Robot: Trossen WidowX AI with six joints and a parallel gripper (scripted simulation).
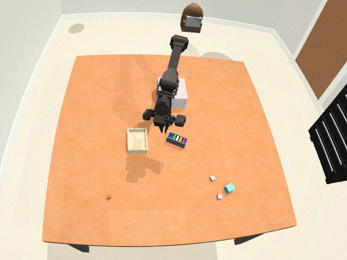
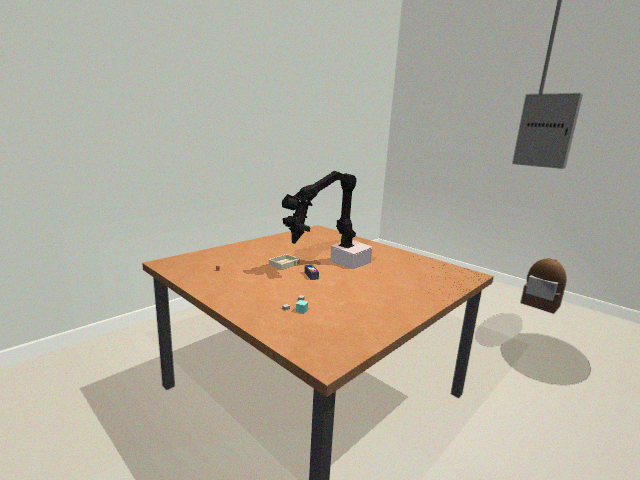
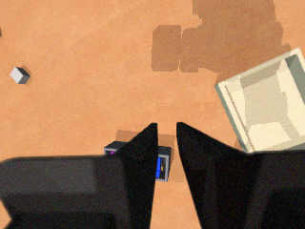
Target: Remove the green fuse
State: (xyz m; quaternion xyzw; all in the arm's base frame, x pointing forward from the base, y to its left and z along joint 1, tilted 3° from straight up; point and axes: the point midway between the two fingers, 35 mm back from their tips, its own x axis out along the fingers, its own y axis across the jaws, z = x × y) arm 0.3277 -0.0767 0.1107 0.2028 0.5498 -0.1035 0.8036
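Right now my gripper tip is 130 mm above the green fuse, 70 mm to the right of it and 50 mm past it. Round my gripper tip: yellow fuse: 130 mm below, 100 mm to the left, 40 mm behind; blue fuse: 130 mm below, 60 mm to the left, 60 mm behind; white fuse: 130 mm below, 90 mm to the left, 40 mm behind.
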